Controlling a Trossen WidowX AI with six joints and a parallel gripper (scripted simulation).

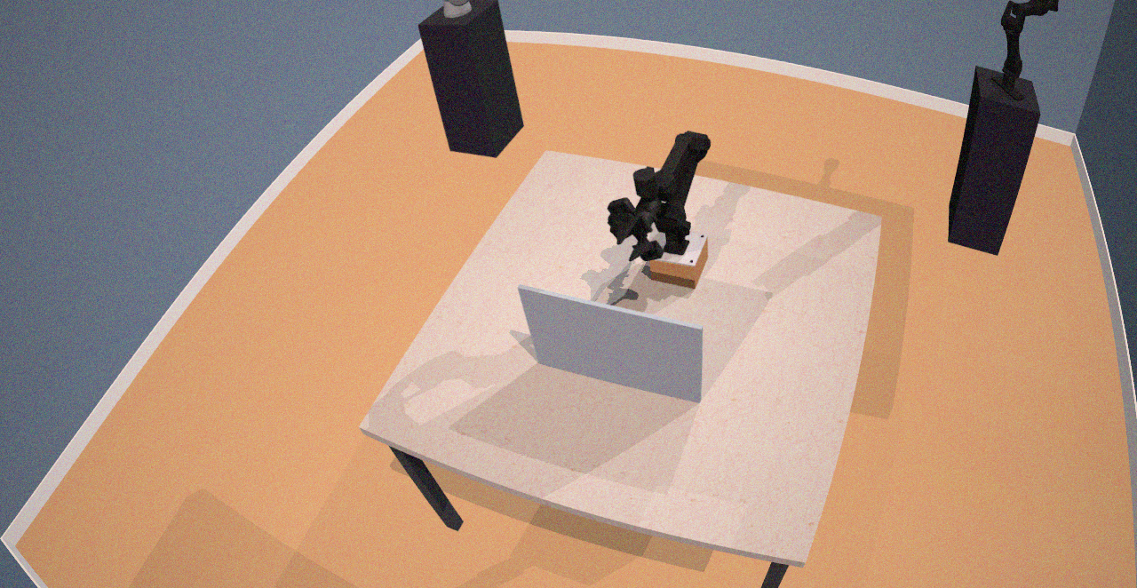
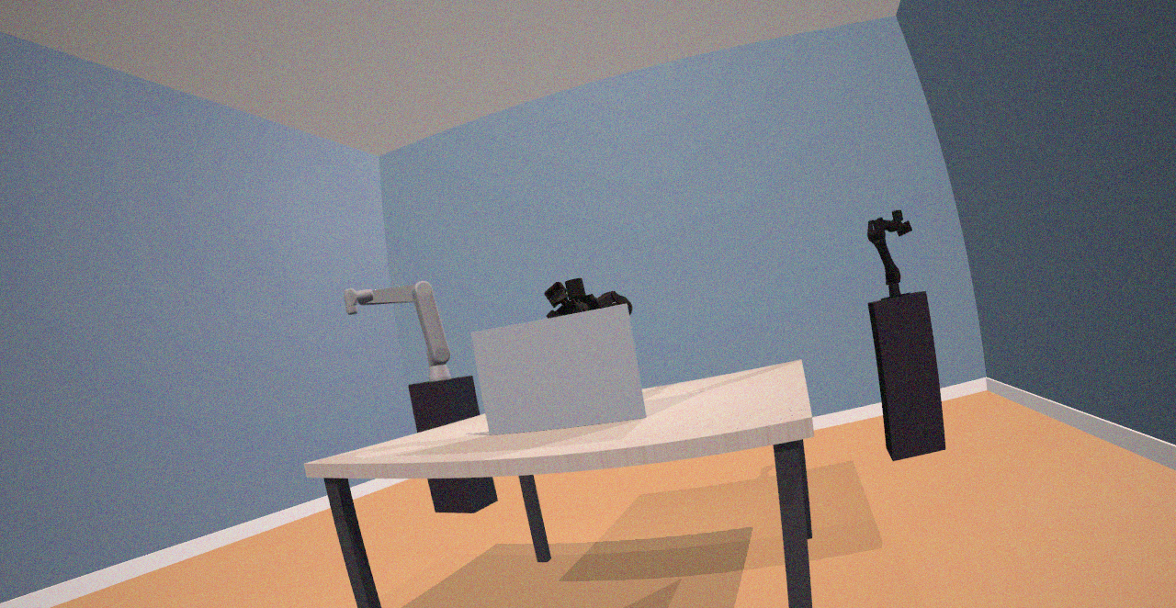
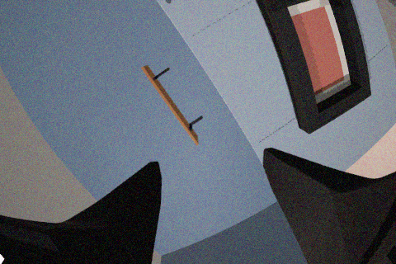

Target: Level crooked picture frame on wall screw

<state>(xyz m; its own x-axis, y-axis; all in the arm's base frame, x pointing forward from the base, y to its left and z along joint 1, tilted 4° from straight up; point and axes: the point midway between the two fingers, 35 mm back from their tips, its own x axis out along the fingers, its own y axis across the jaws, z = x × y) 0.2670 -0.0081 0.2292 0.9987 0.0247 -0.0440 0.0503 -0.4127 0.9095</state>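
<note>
My gripper tip is 140 mm short of the picture frame, 30 mm to the right of it and 170 mm above it. The rest, counted from my gripper tip: grey wall panel (150 mm ahead, 20 mm to the left, 180 mm below).
</note>
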